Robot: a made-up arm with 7 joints.
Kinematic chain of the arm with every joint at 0, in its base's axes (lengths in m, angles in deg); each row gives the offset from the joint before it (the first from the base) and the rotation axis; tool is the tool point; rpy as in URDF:
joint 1: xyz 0 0 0.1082 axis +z
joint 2: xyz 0 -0.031 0.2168 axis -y
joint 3: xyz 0 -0.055 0.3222 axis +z
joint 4: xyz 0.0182 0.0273 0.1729 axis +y
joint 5: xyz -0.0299 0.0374 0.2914 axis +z
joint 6: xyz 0 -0.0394 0.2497 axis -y
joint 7: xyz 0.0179 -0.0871 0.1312 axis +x
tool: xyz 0 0 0 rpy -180 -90 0
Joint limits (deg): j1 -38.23..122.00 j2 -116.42..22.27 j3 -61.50..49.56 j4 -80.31..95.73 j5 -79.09..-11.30 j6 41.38..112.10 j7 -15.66..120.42
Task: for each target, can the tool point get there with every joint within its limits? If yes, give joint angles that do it. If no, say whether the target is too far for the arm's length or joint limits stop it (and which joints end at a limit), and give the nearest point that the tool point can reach.
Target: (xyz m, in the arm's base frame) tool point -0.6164 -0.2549 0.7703
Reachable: yes | joints 2.48 8.54 16.55 -65.72 -30.18 92.55 16.53
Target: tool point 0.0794 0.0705 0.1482
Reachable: no: joint limits stop it (at a limit: joint 2, joint 3, joint 4, joint 6) | nearest point 0.4406 0.3912 0.2742 | short by 0.499 m
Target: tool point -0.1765 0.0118 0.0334
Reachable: no: joint limits stop it (at a limit: joint 1, joint 2, joint 3, joint 4, joint 5, joint 6) | nearest point -0.4652 0.1701 -0.2908 | short by 0.462 m
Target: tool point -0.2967 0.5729 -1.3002
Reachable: no: too far | nearest point -0.2254 0.4913 -0.5857 | short by 0.723 m
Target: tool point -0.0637 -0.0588 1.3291
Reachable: yes | joints 91.26 -28.10 -3.97 -40.86 -72.13 52.35 16.87
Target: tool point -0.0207 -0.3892 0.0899
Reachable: no: joint limits stop it (at a limit: joint 1, joint 4, joint 5, joint 6) | nearest point 0.0141 -0.7332 -0.1615 | short by 0.427 m
